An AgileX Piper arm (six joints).
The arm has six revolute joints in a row. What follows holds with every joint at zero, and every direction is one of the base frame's.
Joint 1 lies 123 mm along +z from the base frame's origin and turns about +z.
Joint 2 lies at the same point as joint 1 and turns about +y.
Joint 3 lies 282.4 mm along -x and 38.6 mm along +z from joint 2 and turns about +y.
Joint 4 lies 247.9 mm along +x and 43.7 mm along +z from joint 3 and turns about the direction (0.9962, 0, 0.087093).
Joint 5 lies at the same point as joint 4 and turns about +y.
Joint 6 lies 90.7 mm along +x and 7.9 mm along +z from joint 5 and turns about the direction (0.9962, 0, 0.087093).
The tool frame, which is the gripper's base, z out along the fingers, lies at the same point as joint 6; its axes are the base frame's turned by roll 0, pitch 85 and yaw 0 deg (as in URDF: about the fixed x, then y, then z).
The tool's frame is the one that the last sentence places.
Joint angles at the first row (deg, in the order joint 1, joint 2, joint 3, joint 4, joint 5, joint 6):
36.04 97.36 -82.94 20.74 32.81 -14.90
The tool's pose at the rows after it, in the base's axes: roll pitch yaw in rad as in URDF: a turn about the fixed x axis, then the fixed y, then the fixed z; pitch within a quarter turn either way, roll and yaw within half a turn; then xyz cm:
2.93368, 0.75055, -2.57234, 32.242, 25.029, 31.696
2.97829, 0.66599, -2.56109, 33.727, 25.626, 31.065
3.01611, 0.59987, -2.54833, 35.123, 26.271, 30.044
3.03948, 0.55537, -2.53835, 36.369, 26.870, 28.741
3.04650, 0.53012, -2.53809, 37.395, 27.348, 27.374
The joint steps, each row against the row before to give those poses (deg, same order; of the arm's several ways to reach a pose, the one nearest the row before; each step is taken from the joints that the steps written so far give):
-0.40 4.26 -6.47 -5.44 7.57 5.37
-0.12 4.54 -6.25 -4.32 6.22 3.73
-0.04 4.45 -5.24 -2.81 4.46 1.88
-0.11 3.96 -3.81 -1.41 2.38 0.57
-0.20 3.17 -2.35 -0.39 0.62 0.11

